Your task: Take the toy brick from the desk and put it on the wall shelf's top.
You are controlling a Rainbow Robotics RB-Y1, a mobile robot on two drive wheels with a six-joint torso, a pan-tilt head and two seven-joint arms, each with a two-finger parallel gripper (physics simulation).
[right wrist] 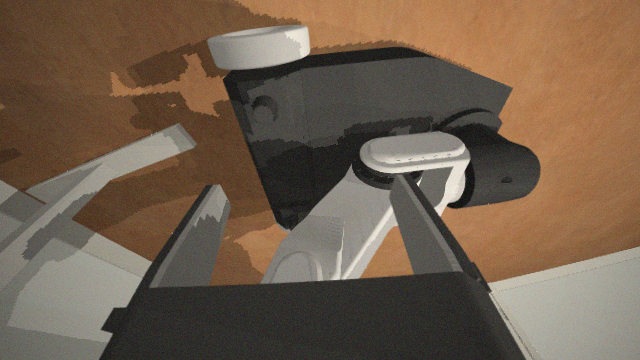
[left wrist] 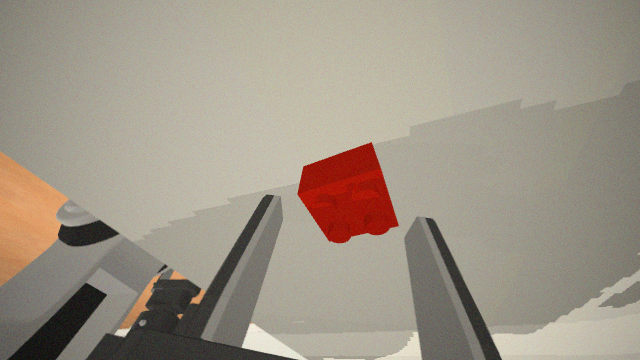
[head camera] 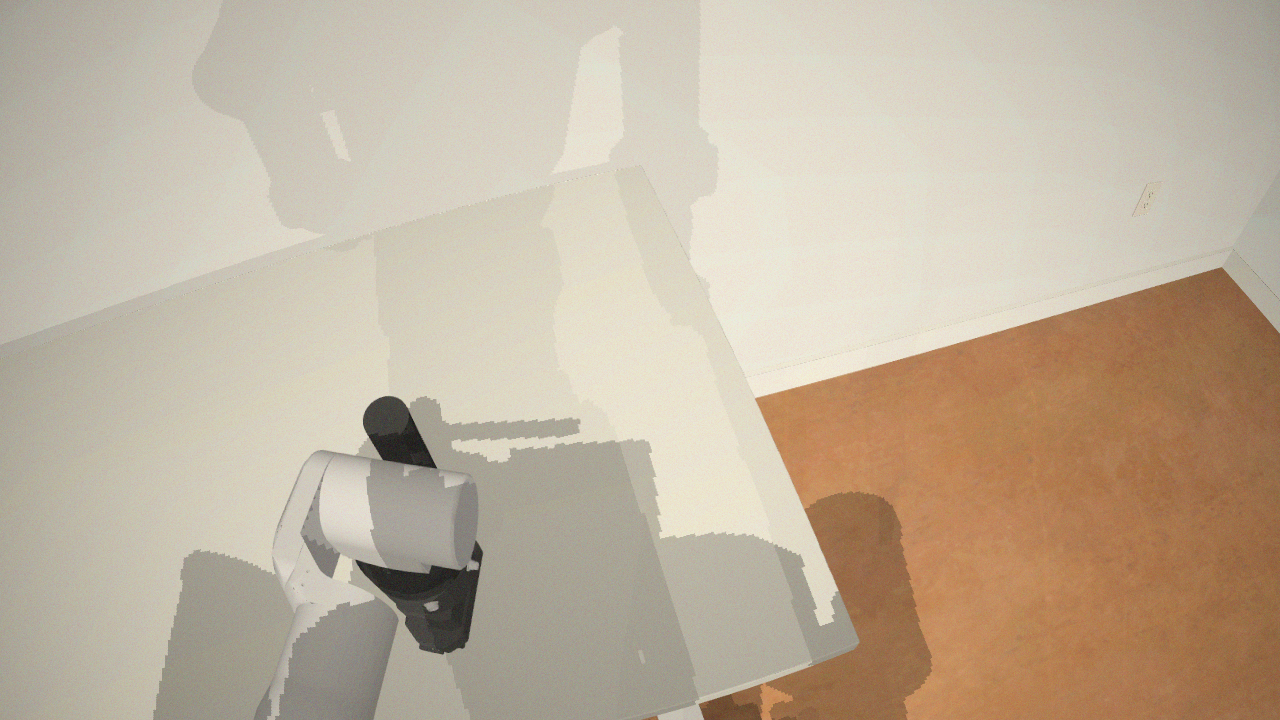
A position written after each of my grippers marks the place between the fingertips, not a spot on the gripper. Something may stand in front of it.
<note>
I see my left gripper [head camera: 461, 608], my right gripper [right wrist: 308, 190], a red toy brick [left wrist: 346, 194] and a white desk [head camera: 643, 543].
My left gripper is seen too in the left wrist view [left wrist: 344, 217]. My right gripper is seen too in the left wrist view [left wrist: 191, 263]. The white desk also shows in the left wrist view [left wrist: 508, 130]. The right wrist view does not show the red toy brick: it is out of frame.
</note>
